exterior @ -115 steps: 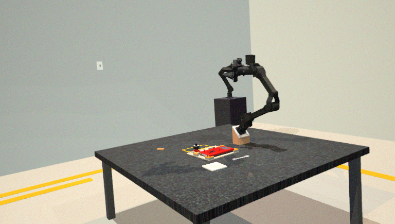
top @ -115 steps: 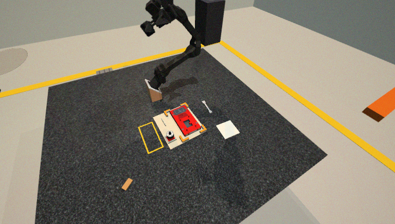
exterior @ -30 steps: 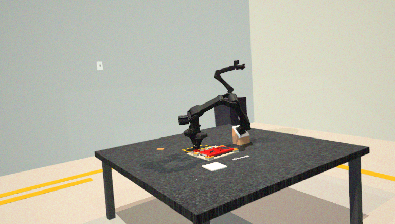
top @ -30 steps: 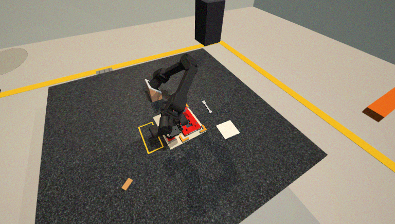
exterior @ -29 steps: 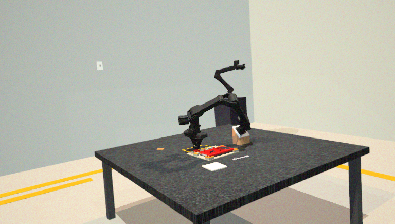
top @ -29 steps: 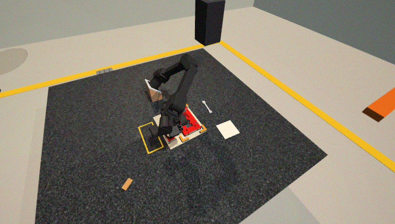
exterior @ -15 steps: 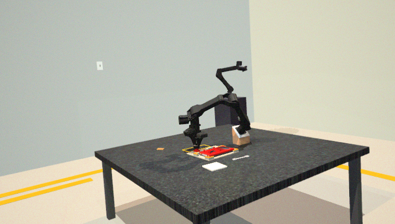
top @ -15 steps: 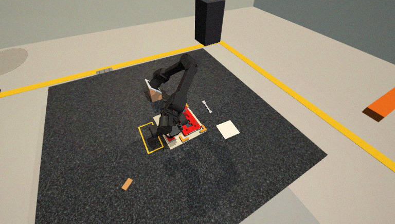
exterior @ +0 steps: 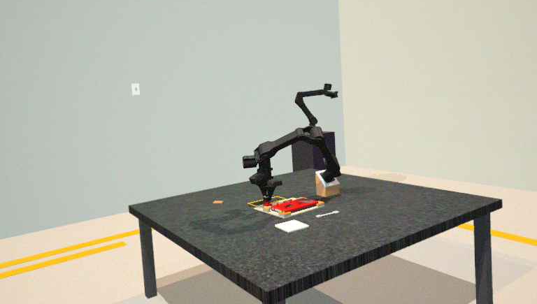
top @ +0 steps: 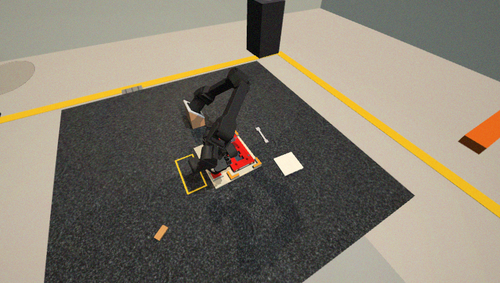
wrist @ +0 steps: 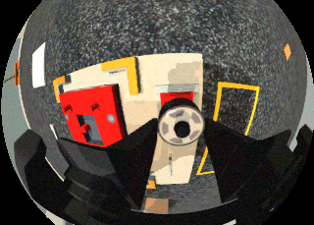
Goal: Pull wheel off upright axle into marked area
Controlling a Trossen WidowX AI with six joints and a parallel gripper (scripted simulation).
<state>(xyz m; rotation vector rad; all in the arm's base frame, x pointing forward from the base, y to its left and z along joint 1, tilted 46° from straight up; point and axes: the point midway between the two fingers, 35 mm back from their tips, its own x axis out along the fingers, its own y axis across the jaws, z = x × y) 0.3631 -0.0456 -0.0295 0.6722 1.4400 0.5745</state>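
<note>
Now: gripper tip 1 cm above the upright axle. The rest, counted from my gripper tip: white bar: 30 cm to the left, 9 cm behind, 4 cm below; wheel: right at my gripper tip; orange block: 27 cm to the right, 12 cm ahead, 4 cm below.
</note>
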